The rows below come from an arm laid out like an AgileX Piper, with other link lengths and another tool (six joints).
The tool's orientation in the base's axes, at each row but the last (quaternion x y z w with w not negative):
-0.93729 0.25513 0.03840 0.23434
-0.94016 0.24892 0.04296 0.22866
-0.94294 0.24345 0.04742 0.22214
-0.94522 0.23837 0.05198 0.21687
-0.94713 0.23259 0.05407 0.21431
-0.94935 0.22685 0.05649 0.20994
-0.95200 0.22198 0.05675 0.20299
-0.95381 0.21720 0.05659 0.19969
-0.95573 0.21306 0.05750 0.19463
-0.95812 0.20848 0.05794 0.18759
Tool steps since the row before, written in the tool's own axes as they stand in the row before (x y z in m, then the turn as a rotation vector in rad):
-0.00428 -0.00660 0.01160 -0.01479 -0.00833 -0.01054
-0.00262 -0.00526 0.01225 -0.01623 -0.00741 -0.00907
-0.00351 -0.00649 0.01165 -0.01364 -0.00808 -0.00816
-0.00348 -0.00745 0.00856 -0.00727 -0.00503 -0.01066
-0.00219 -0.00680 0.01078 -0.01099 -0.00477 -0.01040
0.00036 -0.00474 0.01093 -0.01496 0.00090 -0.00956
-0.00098 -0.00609 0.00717 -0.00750 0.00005 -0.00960
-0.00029 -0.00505 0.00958 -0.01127 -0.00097 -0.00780
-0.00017 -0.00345 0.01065 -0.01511 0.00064 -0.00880
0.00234 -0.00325 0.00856 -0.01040 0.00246 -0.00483
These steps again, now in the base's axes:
0.00012 0.01231 -0.00670 -0.00919 0.00830 0.01568
0.00068 0.01076 -0.00826 -0.01084 0.00890 0.01427
0.00026 0.01177 -0.00719 -0.00823 0.00869 0.01321
0.00050 0.01111 -0.00414 -0.00408 0.00246 0.01300
0.00118 0.01100 -0.00669 -0.00750 0.00392 0.01342
0.00234 0.00832 -0.00820 -0.01362 0.00130 0.01135
0.00171 0.00833 -0.00414 -0.00656 -0.00100 0.01022
0.00174 0.00817 -0.00690 -0.00955 0.00205 0.00967
0.00104 0.00716 -0.00854 -0.01368 0.00179 0.01077
0.00321 0.00514 -0.00725 -0.01030 0.00000 0.00560

